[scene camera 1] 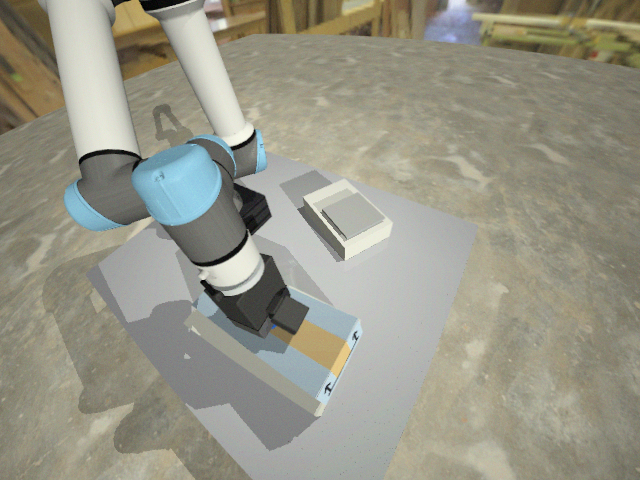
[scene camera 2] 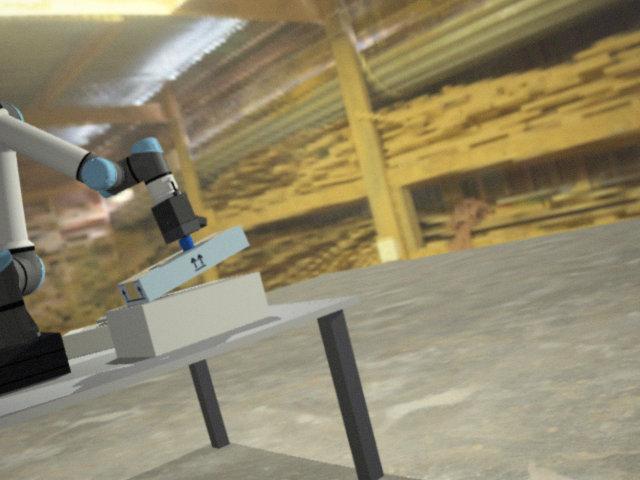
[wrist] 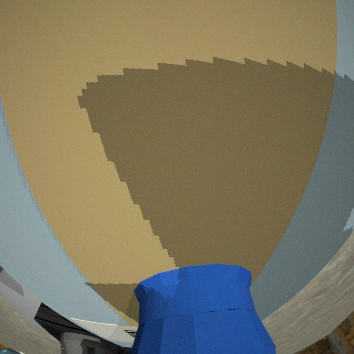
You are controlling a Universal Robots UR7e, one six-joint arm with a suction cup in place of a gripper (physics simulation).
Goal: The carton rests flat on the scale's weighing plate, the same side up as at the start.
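Places are measured from the arm's base along level axes (x ahead, y left, z up), in centimetres.
Pixels of known places: hand, its tool point: [wrist: 193, 261]; arm's base, origin of its link: [scene camera 2: 12, 343] [wrist: 88, 342].
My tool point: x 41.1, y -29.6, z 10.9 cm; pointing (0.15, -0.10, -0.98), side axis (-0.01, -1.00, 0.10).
For each thing: its middle in the pictures, then the offset to it from my tool point. Level surfaces: height alone.
- light blue carton, middle of its body: [wrist: 172, 261] [scene camera 1: 268, 318] [scene camera 2: 184, 264] dx -2.3, dy +1.0, dz -2.3 cm
- off-white box, middle of its body: [scene camera 2: 188, 314] [scene camera 1: 274, 330] dx -4.7, dy +1.4, dz -14.9 cm
- off-white scale, middle of its body: [scene camera 2: 110, 330] [scene camera 1: 344, 213] dx -2.0, dy +45.4, dz -16.5 cm
- grey table, height of its surface: dz -20.9 cm
The light blue carton [scene camera 1: 316, 345] [scene camera 2: 217, 254] [wrist: 200, 150], with an orange tape band on top and arrow marks on its sides, hangs tilted over the off-white box [scene camera 1: 258, 361] [scene camera 2: 206, 315]. In scene camera 2 its right end is raised well above the box and its left end is low, near the rim; whether it touches there I cannot tell. My gripper's blue suction cup [scene camera 1: 273, 326] [scene camera 2: 187, 243] [wrist: 194, 282] is on the carton's top face and holds it. The off-white scale [scene camera 1: 368, 242] with its grey weighing plate [scene camera 1: 354, 214] stands apart from the box.
The box and scale stand on a grey table [scene camera 1: 403, 289] [scene camera 2: 310, 305]. The robot's black base [scene camera 1: 255, 209] [scene camera 2: 36, 361] is beside them, left of the scale in scene camera 1. The box's near wall stands along the carton's side. The arm reaches over the box.
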